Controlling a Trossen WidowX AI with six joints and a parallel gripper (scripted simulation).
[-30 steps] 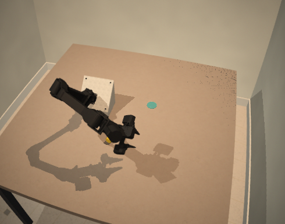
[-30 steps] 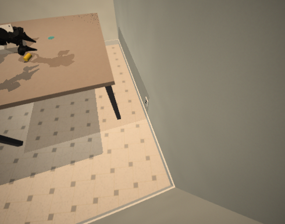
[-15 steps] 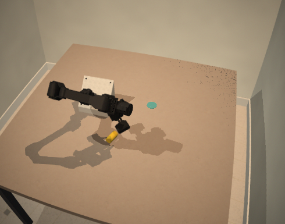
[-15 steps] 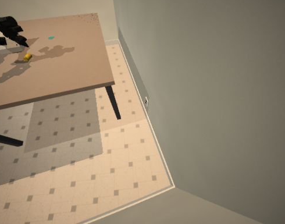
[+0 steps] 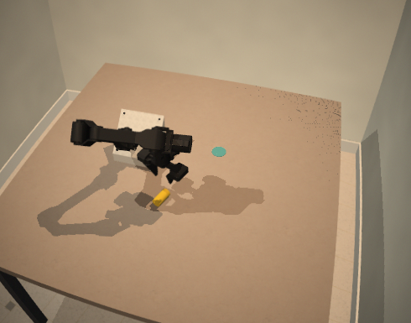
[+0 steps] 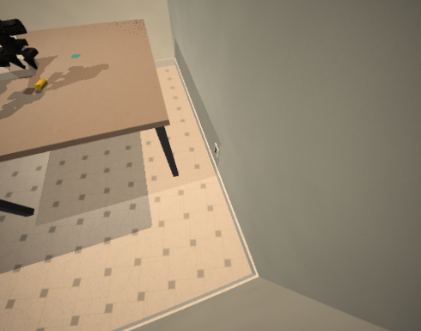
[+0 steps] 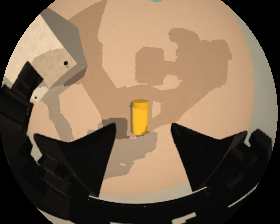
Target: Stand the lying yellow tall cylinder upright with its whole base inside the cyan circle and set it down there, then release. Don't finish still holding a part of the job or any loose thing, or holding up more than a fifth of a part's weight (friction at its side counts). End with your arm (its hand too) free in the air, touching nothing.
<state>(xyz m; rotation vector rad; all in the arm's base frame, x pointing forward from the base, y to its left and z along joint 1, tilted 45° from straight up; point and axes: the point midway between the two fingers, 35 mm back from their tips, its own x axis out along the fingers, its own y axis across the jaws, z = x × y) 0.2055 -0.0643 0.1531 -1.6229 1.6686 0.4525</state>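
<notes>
The yellow tall cylinder lies 10 mm behind my hand, 20 mm to the right of it and 120 mm below it. From my hand the other things lie so: cyan circle 120 mm ahead, 300 mm to the left, 130 mm below.
</notes>
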